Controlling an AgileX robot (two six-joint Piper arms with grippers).
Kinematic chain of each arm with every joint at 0, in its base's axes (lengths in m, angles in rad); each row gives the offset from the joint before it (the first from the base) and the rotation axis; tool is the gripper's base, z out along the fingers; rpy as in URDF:
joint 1: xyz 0 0 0.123 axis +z
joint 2: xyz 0 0 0 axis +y
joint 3: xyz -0.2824 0 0.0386 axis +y
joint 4: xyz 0.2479 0 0.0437 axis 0.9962 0 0.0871
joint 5: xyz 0 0 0 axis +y
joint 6: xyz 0.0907 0 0.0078 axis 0.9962 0 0.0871
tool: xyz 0 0 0 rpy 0 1.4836 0
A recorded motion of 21 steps. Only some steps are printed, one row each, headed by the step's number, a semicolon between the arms.
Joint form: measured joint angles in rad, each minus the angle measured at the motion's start. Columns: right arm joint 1, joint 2, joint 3, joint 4, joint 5, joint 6; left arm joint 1, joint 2, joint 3, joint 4, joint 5, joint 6.
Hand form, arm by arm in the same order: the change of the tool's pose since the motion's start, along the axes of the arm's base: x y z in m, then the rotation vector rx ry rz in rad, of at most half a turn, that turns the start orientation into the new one. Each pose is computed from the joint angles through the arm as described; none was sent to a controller.
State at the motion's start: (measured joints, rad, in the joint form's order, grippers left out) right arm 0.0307 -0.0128 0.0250 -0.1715 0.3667 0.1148; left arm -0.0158 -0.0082 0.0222 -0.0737 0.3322 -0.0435
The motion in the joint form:
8: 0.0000 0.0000 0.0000 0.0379 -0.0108 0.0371; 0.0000 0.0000 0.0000 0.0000 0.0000 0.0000
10: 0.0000 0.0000 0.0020 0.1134 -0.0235 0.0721; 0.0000 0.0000 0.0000 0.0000 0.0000 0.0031
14: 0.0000 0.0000 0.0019 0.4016 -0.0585 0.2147; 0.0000 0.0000 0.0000 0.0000 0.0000 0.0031
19: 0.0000 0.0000 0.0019 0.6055 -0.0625 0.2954; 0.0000 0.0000 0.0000 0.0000 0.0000 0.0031
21: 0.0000 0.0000 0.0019 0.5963 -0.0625 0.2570; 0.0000 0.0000 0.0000 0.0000 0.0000 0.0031
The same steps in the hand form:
8: 0.0003 0.0014 0.0007 0.0736 -0.0104 -0.0059; 0.0000 0.0000 0.0000 0.0000 0.0000 0.0000
10: 0.0005 0.0038 0.0010 0.1828 -0.0186 -0.0088; 0.0000 0.0000 0.0000 0.0030 -0.0001 -0.0008
14: 0.0010 0.0120 0.0048 0.6091 -0.0364 -0.0289; 0.0000 0.0000 0.0000 0.0030 -0.0001 -0.0008
19: 0.0008 0.0171 0.0069 0.8904 -0.0212 -0.0420; 0.0000 0.0000 0.0000 0.0030 -0.0001 -0.0008
21: 0.0008 0.0169 0.0068 0.8443 -0.0247 -0.0320; 0.0000 0.0000 0.0000 0.0030 -0.0001 -0.0008

